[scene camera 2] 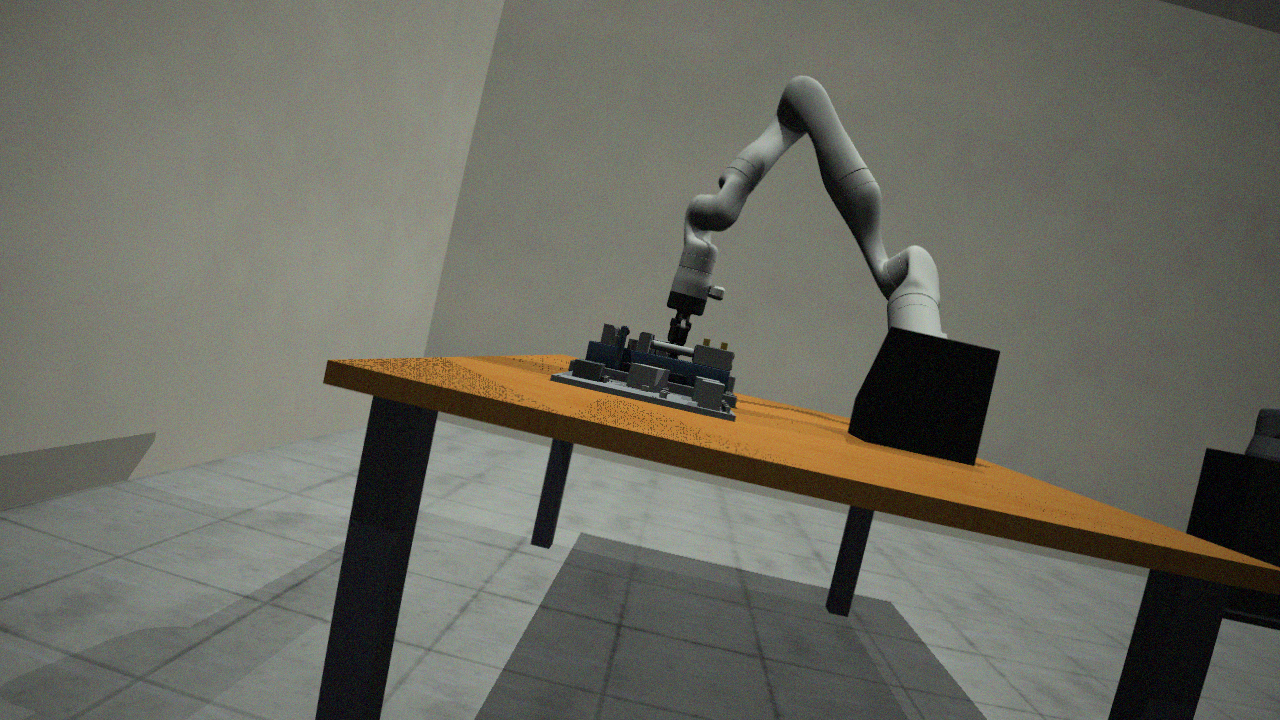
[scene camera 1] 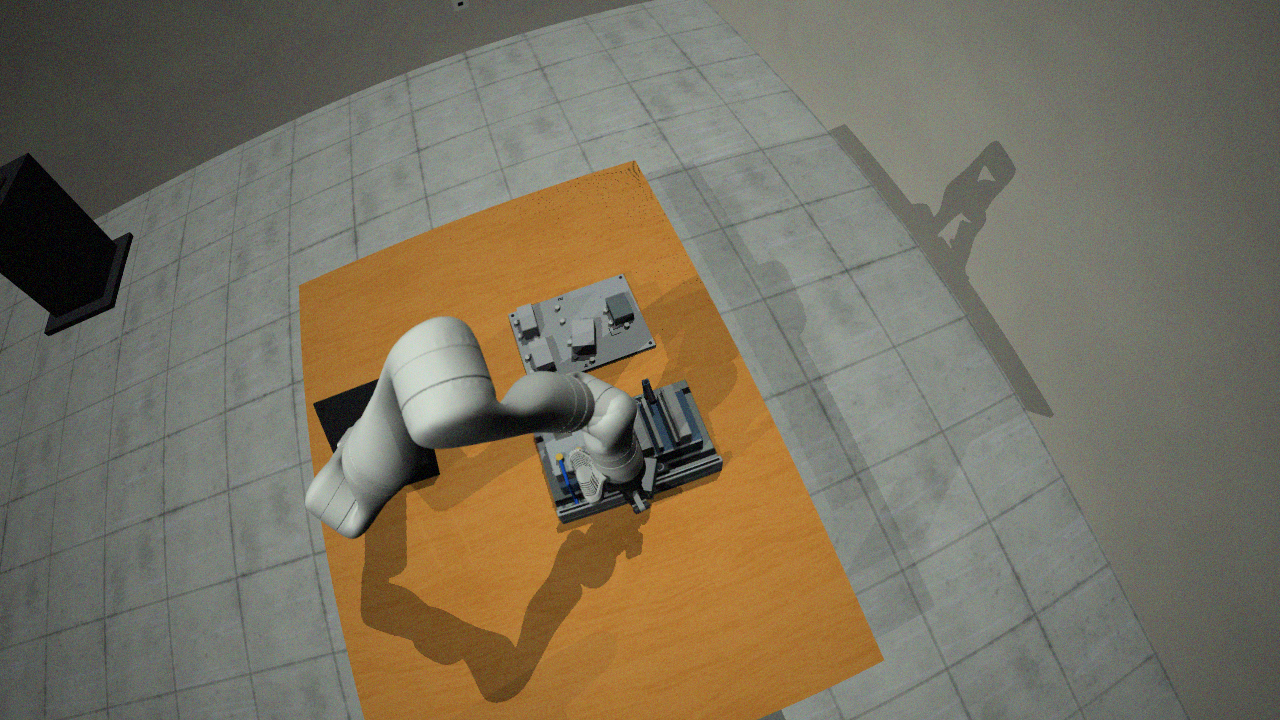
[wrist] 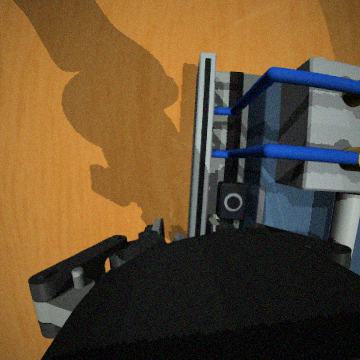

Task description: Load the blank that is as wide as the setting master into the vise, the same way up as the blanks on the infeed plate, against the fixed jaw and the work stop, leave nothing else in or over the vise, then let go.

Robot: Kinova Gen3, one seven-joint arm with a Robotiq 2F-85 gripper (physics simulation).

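Places are measured from the arm's base along level axes (x ahead, y left, z up), in millimetres.
Pixels of known places: gripper, fingertip midpoint: (scene camera 1: 634, 498) (wrist: 183, 227); arm's base, link origin: (scene camera 2: 919, 379).
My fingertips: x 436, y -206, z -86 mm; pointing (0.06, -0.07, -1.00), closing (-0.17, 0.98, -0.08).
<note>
Ahead of a thing's pixels: the offset from my fingertips to its top centre. "spot": to the spot under its first point. Level surfaces: height alone.
The grey-and-blue vise @[9 mm ahead, 100 mm left, 69 mm up] (scene camera 1: 682, 436) (scene camera 2: 646, 367) (wrist: 286, 211) stands mid-table. My gripper (scene camera 1: 633, 496) (scene camera 2: 677, 337) reaches straight down into the vise at its front end. It is shut on a grey block that sits there. The block and the fingertips are hidden behind my own wrist body in the wrist view. The infeed plate @[10 mm back, 382 mm left, 22 mm down] (scene camera 1: 573, 305) lies behind the vise with several grey blanks, such as one blank @[79 mm ahead, 393 mm left, 3 mm up] (scene camera 1: 617, 307), standing on it. Two blue rods @[spot: 98 mm back, 44 mm left, 79 mm up] (wrist: 307, 80) (scene camera 1: 563, 475) run from a grey jaw block @[spot: 85 mm back, 66 mm left, 66 mm up] (wrist: 328, 121) to the vise's end plate @[spot: 70 mm back, 6 mm left, 20 mm up] (wrist: 202, 143).
A small black block with a white ring @[spot: 27 mm back, 37 mm left, 8 mm up] (wrist: 233, 202) sits by the end plate. My black base box (scene camera 1: 345, 416) (scene camera 2: 922, 393) stands on the orange table @[30 mm down] (scene camera 1: 716, 609) (scene camera 2: 805, 447). A black pedestal (scene camera 1: 53, 242) stands on the floor at far left.
</note>
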